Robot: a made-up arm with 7 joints.
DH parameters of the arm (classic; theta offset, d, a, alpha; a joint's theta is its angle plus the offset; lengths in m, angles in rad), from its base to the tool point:
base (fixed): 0 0 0 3.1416
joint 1: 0 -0.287 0 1.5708
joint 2: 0 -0.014 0 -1.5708
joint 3: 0 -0.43 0 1.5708
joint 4: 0 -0.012 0 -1.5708
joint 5: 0 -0.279 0 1.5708
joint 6: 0 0 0 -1.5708
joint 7: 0 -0.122 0 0
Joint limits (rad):
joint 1: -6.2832..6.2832
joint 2: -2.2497..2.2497
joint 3: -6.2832..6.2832
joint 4: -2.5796..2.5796
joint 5: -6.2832..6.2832
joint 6: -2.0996..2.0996
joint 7: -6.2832..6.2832
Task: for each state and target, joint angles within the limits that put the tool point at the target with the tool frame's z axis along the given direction. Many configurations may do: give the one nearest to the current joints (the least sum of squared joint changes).
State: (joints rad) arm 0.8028 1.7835 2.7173 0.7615 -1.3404 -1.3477 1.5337
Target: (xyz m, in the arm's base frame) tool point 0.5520 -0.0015 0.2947 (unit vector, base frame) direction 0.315 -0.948 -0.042
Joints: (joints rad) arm 0.1455 2.0027 3.0303 1.1463 -1.8879 -1.9837 1.5337
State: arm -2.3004 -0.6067 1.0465 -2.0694 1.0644 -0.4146 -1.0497
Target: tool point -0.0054 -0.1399 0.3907 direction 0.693 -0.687 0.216
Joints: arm -2.5947 -0.6458 1.2417 -2.4528 0.5803 -1.2565 -1.0497
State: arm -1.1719 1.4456 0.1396 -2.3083 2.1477 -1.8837 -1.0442
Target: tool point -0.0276 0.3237 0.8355 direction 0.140 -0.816 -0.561
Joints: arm -1.3003 0.9474 0.3499 -1.4870 2.8020 -1.3531 -1.0442
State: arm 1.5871 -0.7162 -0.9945 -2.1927 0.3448 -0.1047 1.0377
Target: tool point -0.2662 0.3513 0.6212 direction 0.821 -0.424 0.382
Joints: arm 2.0916 -0.4313 -1.5213 -1.6065 0.2283 -0.3464 1.0377
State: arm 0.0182 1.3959 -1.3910 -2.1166 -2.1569 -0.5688 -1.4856
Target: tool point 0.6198 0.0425 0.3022 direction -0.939 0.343 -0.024
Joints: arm -0.7193 1.8038 -1.1129 -1.6029 -2.6414 -0.5908 -1.4856
